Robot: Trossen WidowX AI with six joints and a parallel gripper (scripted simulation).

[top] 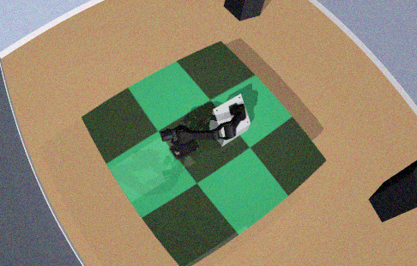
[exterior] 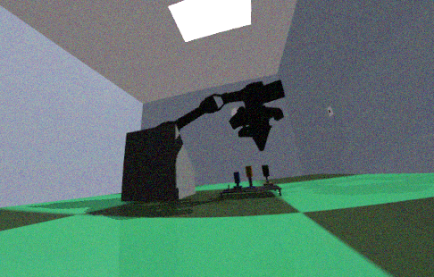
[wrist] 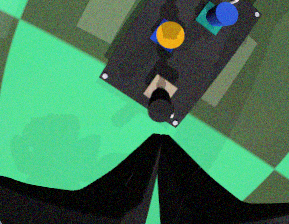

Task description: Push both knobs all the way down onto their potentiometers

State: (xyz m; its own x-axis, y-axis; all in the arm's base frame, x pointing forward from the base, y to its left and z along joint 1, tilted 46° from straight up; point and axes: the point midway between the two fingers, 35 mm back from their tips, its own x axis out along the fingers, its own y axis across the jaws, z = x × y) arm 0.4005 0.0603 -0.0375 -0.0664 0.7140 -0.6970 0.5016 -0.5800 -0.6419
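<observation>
My gripper tip is now 6 cm above the black knob. Round my gripper tip: blue knob (9 cm behind, 7 cm below).
</observation>
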